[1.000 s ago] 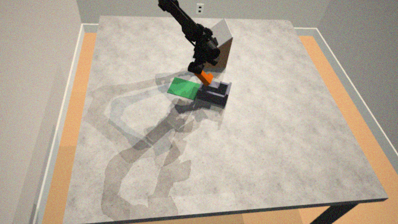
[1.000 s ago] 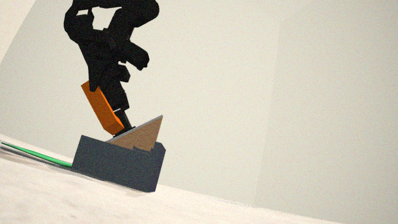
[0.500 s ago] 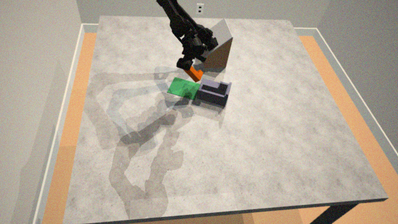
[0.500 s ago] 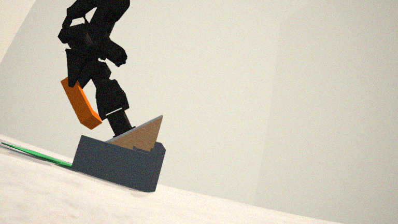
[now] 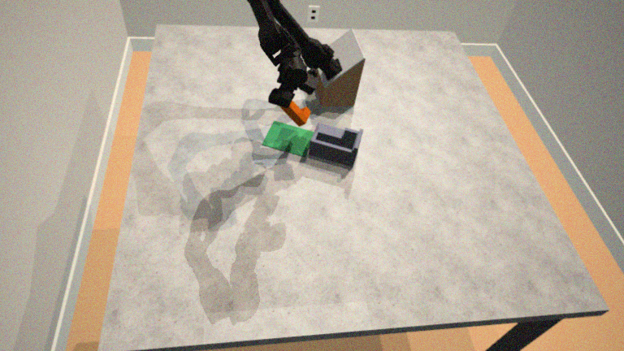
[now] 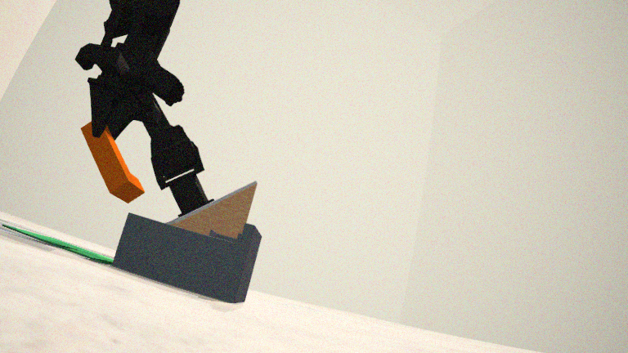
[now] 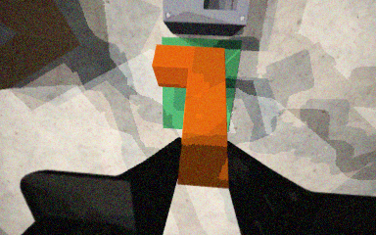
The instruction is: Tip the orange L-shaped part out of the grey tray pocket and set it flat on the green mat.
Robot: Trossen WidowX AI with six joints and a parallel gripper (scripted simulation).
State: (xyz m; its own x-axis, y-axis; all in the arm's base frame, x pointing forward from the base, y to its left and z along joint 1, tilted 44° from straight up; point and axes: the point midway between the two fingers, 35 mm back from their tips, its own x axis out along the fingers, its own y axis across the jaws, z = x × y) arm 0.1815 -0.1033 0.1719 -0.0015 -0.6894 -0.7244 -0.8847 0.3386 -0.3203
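Right now my gripper tip is 10 mm short of the green mat, 20 mm to the right of it and 160 mm above it. The rest, counted from my gripper tip: orange L-shaped part 30 mm to the left, 30 mm below.
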